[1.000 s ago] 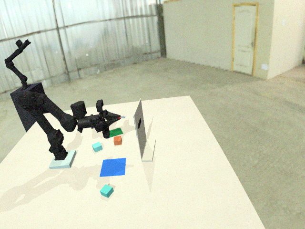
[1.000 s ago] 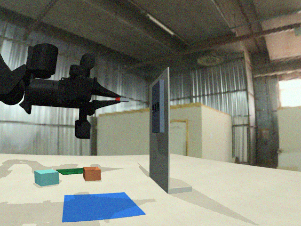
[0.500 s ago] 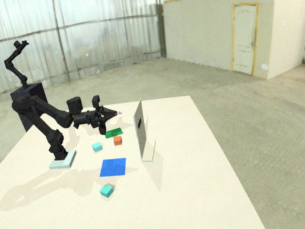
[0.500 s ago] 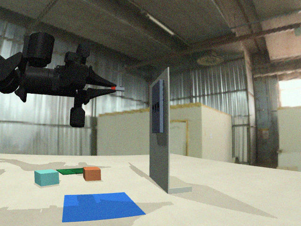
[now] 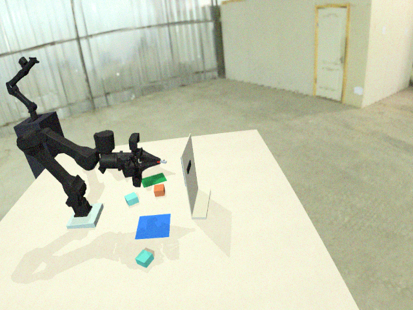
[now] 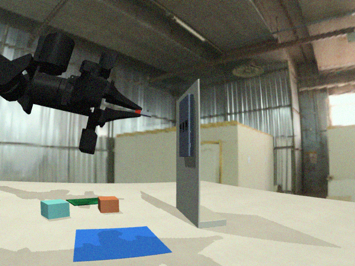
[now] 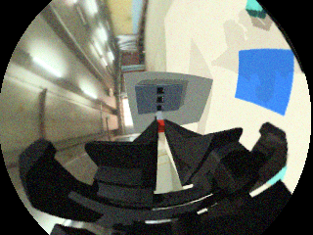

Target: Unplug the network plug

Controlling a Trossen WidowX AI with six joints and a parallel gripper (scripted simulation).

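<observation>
My gripper tip is now 5 cm past the blue marked square, 10 cm to the left of it and 20 cm above it. The rest, counted from my gripper tip: orange block (6 cm behind, 10 cm to the left, 19 cm below); upright panel (10 cm ahead, 9 cm below); network plug (1 cm ahead).
</observation>
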